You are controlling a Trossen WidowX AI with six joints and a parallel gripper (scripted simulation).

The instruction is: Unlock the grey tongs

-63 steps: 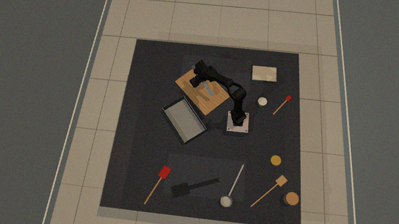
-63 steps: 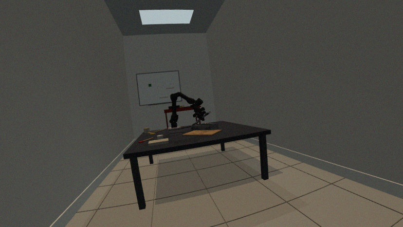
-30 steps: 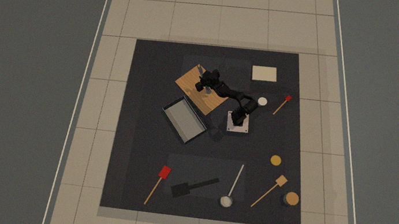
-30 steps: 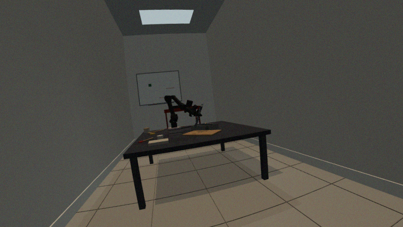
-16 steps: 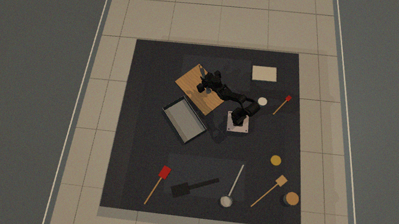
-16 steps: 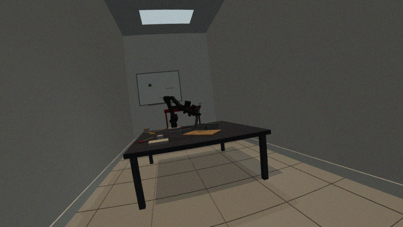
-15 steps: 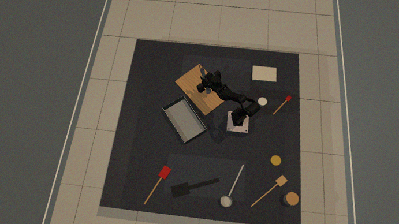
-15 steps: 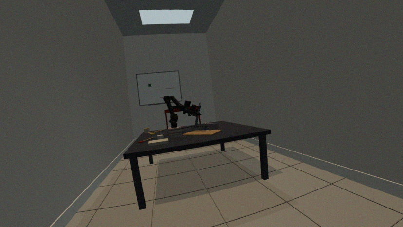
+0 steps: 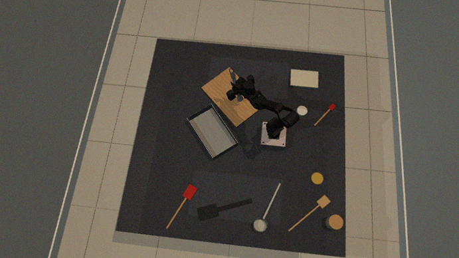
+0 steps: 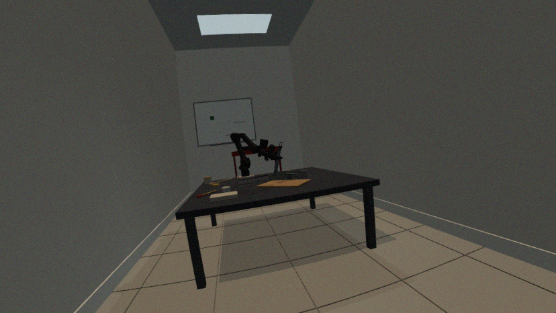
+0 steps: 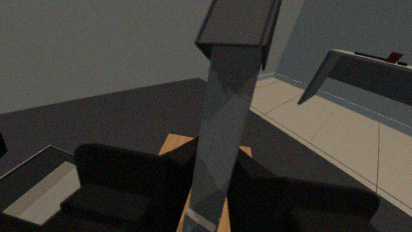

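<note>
Now: the wooden board 10 mm behind my gripper tip, 10 mm to the left of it and 200 mm below it. Also, from my gripper tip: white disc (450 mm behind, 80 mm to the left, 190 mm below); cream block (470 mm behind, 150 mm to the right, 190 mm below); roasting tin (100 mm ahead, 260 mm to the left, 180 mm below).
</note>
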